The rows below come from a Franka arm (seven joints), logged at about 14 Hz.
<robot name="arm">
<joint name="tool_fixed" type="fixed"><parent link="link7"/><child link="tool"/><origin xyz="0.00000 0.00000 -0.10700" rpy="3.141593 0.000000 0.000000"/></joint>
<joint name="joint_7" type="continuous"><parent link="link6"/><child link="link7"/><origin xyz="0.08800 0.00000 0.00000" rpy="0.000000 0.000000 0.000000"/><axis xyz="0 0 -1"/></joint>
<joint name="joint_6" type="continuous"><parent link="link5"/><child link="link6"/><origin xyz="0.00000 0.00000 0.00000" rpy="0.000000 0.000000 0.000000"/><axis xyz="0 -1 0"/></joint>
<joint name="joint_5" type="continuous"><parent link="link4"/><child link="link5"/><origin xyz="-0.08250 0.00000 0.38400" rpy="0.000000 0.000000 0.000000"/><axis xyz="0 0 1"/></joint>
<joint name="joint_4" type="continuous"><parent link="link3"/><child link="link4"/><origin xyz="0.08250 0.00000 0.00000" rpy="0.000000 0.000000 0.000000"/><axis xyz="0 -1 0"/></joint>
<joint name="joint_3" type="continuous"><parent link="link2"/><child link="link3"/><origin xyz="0.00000 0.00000 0.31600" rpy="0.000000 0.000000 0.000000"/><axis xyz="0 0 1"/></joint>
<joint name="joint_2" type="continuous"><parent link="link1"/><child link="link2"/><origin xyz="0.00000 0.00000 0.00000" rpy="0.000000 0.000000 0.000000"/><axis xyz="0 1 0"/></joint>
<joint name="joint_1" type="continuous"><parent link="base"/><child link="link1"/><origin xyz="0.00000 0.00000 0.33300" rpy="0.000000 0.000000 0.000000"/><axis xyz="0 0 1"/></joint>
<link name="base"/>
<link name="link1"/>
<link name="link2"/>
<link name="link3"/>
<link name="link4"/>
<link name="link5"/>
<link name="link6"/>
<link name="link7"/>
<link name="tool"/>
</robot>
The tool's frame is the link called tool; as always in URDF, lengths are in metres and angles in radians. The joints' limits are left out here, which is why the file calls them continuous.
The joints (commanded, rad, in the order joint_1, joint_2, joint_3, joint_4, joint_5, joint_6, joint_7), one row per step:
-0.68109, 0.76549, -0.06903, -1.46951, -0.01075, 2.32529, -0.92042
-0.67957, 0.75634, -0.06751, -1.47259, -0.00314, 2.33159, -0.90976
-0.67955, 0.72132, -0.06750, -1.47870, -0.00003, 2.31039, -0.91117
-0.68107, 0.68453, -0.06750, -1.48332, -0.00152, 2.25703, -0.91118
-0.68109, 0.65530, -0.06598, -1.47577, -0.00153, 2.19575, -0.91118
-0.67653, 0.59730, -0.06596, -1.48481, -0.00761, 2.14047, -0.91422
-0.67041, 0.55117, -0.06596, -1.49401, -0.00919, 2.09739, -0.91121
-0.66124, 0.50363, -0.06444, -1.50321, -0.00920, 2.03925, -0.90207
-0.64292, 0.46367, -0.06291, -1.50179, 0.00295, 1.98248, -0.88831
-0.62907, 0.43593, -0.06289, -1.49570, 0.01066, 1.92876, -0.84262
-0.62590, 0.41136, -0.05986, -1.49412, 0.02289, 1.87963, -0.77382
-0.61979, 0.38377, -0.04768, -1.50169, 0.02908, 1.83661, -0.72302
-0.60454, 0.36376, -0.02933, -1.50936, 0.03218, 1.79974, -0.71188
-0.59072, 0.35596, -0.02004, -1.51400, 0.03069, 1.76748, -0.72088
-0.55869, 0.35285, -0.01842, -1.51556, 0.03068, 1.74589, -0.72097
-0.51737, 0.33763, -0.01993, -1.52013, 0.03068, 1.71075, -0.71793
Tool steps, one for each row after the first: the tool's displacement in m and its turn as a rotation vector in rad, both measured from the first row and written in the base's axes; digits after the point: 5 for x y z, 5 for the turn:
0.00194, 0.00116, 0.00584, -0.00232, -0.01546, -0.01245
0.00137, 0.00166, 0.02646, -0.00439, -0.02394, -0.01414
-0.00256, 0.00338, 0.04581, 0.01013, -0.00848, -0.01750
-0.00425, 0.00604, 0.06449, 0.02819, 0.00829, -0.01879
-0.00734, 0.01246, 0.09669, 0.03070, 0.01496, -0.01087
-0.00980, 0.01990, 0.12111, 0.03557, 0.01877, -0.00922
-0.01235, 0.03130, 0.14476, 0.05111, 0.03107, -0.01061
-0.00928, 0.04720, 0.16798, 0.07169, 0.03311, -0.01111
-0.00822, 0.05921, 0.18515, 0.09139, 0.04058, -0.04670
-0.01096, 0.06749, 0.19830, 0.11708, 0.04688, -0.11401
-0.01074, 0.08198, 0.20950, 0.14000, 0.05793, -0.14955
-0.00422, 0.10329, 0.21604, 0.16132, 0.07488, -0.12921
-0.00025, 0.11809, 0.21642, 0.17799, 0.10042, -0.09779
0.00932, 0.13806, 0.21610, 0.18729, 0.12013, -0.06465
0.01727, 0.16373, 0.22130, 0.19697, 0.14501, -0.02836

